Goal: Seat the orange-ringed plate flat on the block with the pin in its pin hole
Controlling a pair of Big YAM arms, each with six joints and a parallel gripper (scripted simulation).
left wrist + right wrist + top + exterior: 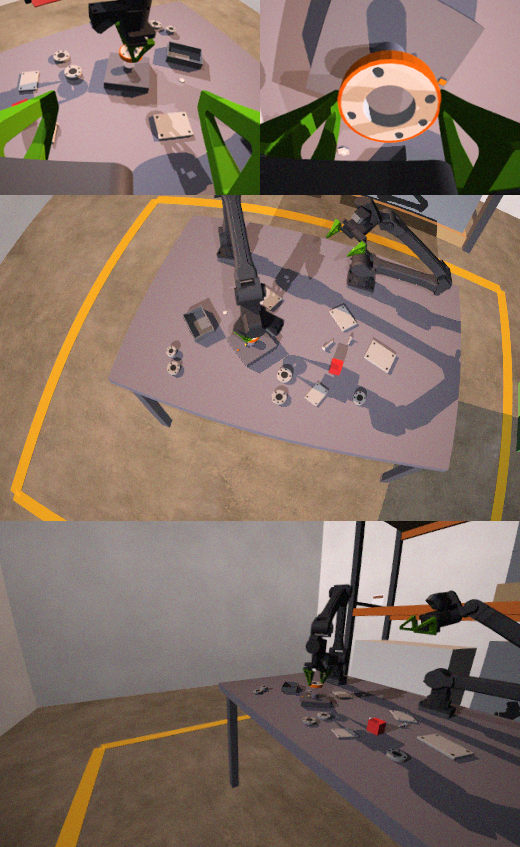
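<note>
Right now the dark grey block is 2 cm ahead of my right hand, 2 cm to the right of it and 7 cm below it. Also, from my right hand: bolt 5 cm behind, 26 cm to the left, 8 cm below; dark box 3 cm behind, 21 cm to the right, 8 cm below; nut 11 cm behind, 13 cm to the right, 9 cm below.
</note>
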